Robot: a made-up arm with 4 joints. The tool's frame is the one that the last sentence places. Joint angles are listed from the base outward.
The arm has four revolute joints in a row. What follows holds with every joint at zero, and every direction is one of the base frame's. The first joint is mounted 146 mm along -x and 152 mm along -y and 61 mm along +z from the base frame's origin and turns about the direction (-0.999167, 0.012, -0.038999), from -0.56 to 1.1 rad. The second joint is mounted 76 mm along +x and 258 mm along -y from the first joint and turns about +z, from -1.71 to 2.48 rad. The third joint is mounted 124 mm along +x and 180 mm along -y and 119 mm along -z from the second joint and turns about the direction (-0.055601, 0.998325, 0.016), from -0.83 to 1.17 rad. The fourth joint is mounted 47 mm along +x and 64 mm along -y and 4 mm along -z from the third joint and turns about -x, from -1.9 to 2.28 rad. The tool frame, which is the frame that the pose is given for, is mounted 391 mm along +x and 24 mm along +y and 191 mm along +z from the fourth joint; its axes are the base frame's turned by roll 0.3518, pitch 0.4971 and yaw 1.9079 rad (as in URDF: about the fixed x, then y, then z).
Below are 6 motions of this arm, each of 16 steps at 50 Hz.
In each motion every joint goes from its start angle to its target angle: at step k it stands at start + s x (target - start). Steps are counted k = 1, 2, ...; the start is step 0. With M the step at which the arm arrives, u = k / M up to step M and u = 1 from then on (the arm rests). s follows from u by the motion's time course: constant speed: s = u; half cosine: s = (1 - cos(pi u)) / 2; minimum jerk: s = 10 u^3 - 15 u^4 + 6 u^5.
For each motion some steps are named. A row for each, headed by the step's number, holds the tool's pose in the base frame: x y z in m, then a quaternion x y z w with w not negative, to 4 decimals.
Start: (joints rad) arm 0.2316 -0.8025 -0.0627 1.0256
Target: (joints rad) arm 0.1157 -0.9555 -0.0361 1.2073
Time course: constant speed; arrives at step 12
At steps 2, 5, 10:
2: 0.2521 -0.8581 0.1870 -0.1816 0.7393 0.1869 0.6209
5: 0.2382 -0.8736 0.1578 -0.1605 0.7521 0.1766 0.6143
10: 0.2136 -0.8964 0.1069 -0.1244 0.7733 0.1615 0.6004

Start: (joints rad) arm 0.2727 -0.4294 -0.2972 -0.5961
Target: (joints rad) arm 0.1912 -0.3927 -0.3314 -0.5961
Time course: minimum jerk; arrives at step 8
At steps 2, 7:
2: 0.2326 -0.8540 0.4230 -0.1455 0.0472 0.6564 0.7387
7: 0.2423 -0.8623 0.3801 -0.1307 0.0164 0.6707 0.7300

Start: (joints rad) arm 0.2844 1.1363 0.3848 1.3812
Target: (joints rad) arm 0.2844 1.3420 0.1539 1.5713
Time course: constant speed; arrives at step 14
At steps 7, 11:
7: 0.1560 0.0045 -0.2433 0.7658 -0.4446 -0.4430 0.1398
11: 0.1289 0.0267 -0.2307 0.7971 -0.4035 -0.4299 0.1304

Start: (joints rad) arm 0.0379 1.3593 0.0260 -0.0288
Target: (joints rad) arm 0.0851 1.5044 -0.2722 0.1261
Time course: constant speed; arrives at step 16
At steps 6, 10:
6: 0.2291 0.0985 0.1508 0.2744 -0.1364 -0.9513 0.0351
10: 0.2028 0.0952 0.1774 0.2975 -0.1055 -0.9480 0.0398

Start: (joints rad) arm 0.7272 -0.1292 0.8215 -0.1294
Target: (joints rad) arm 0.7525 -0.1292 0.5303 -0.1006
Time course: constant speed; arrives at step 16
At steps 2, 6, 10, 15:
2: 0.4450 -0.7874 0.2223 0.0655 0.6603 0.4914 0.5641
6: 0.4569 -0.7650 0.2503 0.0312 0.6518 0.5009 0.5686
10: 0.4664 -0.7416 0.2785 -0.0033 0.6425 0.5096 0.5722
15: 0.4749 -0.7111 0.3137 -0.0465 0.6298 0.5193 0.5757

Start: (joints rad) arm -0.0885 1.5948 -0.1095 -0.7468
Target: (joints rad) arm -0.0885 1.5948 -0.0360 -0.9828
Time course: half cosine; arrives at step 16
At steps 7, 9, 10, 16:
7: 0.2873 0.1433 0.1435 -0.1303 0.0130 -0.9742 0.1836
9: 0.2936 0.1474 0.1319 -0.1533 0.0090 -0.9705 0.1859
10: 0.2964 0.1493 0.1262 -0.1644 0.0071 -0.9685 0.1868
16: 0.3055 0.1552 0.1069 -0.2006 0.0010 -0.9612 0.1893

